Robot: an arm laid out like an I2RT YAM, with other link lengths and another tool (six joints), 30 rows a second.
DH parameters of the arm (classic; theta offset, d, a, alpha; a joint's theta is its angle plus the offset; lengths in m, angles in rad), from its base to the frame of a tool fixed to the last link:
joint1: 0 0.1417 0.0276 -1.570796
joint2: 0 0 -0.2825 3.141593
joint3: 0.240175 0 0.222 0
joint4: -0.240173 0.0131 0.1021 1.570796
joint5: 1.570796 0 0 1.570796
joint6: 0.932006 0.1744 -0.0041 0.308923
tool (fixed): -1.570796 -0.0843 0 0
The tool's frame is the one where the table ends.
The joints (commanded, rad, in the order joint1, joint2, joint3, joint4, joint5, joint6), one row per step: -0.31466, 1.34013, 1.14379, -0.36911, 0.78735, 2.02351; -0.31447, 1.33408, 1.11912, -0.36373, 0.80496, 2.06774; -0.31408, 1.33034, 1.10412, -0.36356, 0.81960, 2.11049; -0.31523, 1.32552, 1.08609, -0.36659, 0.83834, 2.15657; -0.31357, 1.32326, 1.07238, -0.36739, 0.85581, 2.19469; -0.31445, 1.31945, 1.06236, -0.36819, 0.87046, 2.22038; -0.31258, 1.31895, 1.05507, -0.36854, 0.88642, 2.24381; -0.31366, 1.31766, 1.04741, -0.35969, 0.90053, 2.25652; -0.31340, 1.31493, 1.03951, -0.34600, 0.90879, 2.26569; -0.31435, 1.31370, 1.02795, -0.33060, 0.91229, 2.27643; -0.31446, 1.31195, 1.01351, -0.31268, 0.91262, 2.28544; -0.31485, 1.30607, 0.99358, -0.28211, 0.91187, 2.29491; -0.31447, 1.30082, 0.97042, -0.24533, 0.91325, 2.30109; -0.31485, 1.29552, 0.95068, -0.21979, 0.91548, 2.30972; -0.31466, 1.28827, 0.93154, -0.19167, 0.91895, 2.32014
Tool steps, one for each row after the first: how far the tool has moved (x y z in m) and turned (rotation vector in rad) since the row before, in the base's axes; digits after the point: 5 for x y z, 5 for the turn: -0.00449, -0.00054, -0.00549, 0.00999, -0.02257, -0.03136; -0.00358, -0.00048, -0.00348, 0.00948, -0.02405, -0.02804; -0.00494, -0.00086, -0.00454, 0.00895, -0.02156, -0.03416; -0.00329, -0.00014, -0.00345, 0.00505, -0.01880, -0.02714; -0.00333, -0.00056, -0.00182, 0.00093, -0.01346, -0.02251; -0.00205, -0.00005, -0.00167, -0.00078, -0.01120, -0.01983; -0.00176, -0.00082, -0.00042, -0.00562, -0.01120, -0.01717; -0.00097, -0.00022, 0.00030, -0.00508, -0.01489, -0.00975; -0.00077, -0.00044, -0.00143, -0.00101, -0.01392, -0.00762; -0.00051, -0.00004, -0.00213, 0.00028, -0.01309, -0.00355; -0.00091, 0.00005, -0.00117, -0.00249, -0.02444, -0.00306; -0.00070, 0.00018, -0.00156, -0.00508, -0.02333, -0.00286; -0.00147, 0.00009, -0.00186, -0.00248, -0.01806, -0.00510; -0.00172, 0.00027, -0.00066, -0.00421, -0.02440, -0.00610
